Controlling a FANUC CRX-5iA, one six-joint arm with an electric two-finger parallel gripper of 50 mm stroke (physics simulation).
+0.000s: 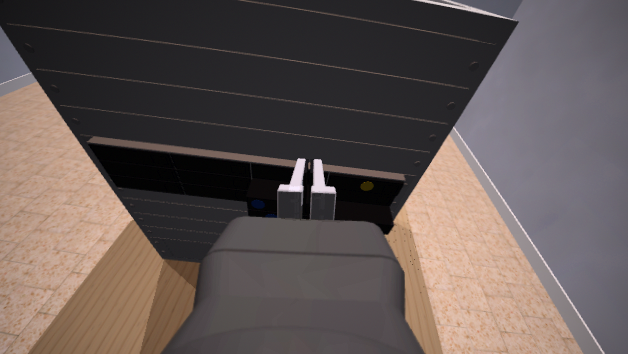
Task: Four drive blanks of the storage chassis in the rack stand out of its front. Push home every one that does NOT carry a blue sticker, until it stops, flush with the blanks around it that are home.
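Places are measured from the arm's base along level axes (x ahead, y left, z up), in metres.
Pixels of known places: gripper, fingertip midpoint: (309, 173).
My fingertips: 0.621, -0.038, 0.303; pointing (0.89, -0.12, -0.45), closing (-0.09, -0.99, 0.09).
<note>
Behind a point stands the place of what it marks, as x, y, z.
The storage chassis (200, 152) {0.756, 0.094, 0.206} is a black band with a pale top lip across the dark rack. Right of centre, a blank with a yellow sticker (366, 186) {0.719, -0.141, 0.190} sits back in the top row and looks flush. Below it a black blank (365, 214) {0.700, -0.148, 0.147} stands out; no sticker shows on its visible part. Left of the fingers, an upper blank with a blue sticker (258, 204) {0.703, 0.012, 0.162} stands out, and a lower blue-stickered blank (270, 216) {0.701, -0.005, 0.137} shows partly below it. My gripper (309, 173) {0.621, -0.038, 0.303} is shut and empty, its tips in front of the chassis near the top lip. The gripper body hides the lower middle of the chassis.
Dark rack panels (250, 80) {0.754, 0.020, 0.313} rise above the chassis, and more panels (185, 230) {0.772, 0.175, -0.018} lie below it. A wooden surface (100, 280) {0.733, 0.396, -0.180} is below the rack. A grey wall (565, 125) stands at the right, with tiled floor (475, 260) in front of it and more at the left.
</note>
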